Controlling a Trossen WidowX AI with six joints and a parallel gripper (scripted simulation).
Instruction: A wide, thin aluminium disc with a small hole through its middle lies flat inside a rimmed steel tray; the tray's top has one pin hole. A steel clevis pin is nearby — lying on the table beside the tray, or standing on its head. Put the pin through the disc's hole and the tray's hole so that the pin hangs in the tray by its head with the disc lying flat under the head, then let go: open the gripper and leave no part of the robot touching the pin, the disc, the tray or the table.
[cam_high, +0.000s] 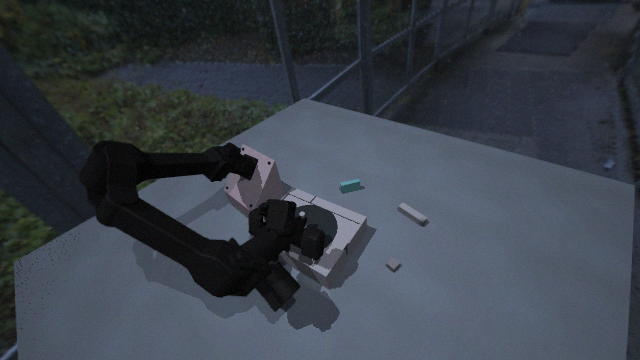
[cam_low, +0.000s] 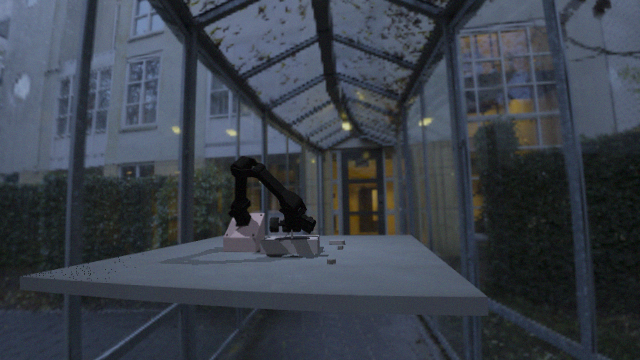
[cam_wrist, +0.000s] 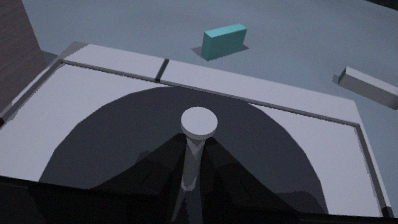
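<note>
Now: gripper tip 50 mm above the rimmed steel tray. From my gripper tip the other things lie so: dark aluminium disc: 30 mm below; then teal block: 220 mm to the left, 70 mm below, 20 mm behind; then steel clevis pin: 10 mm below.
</note>
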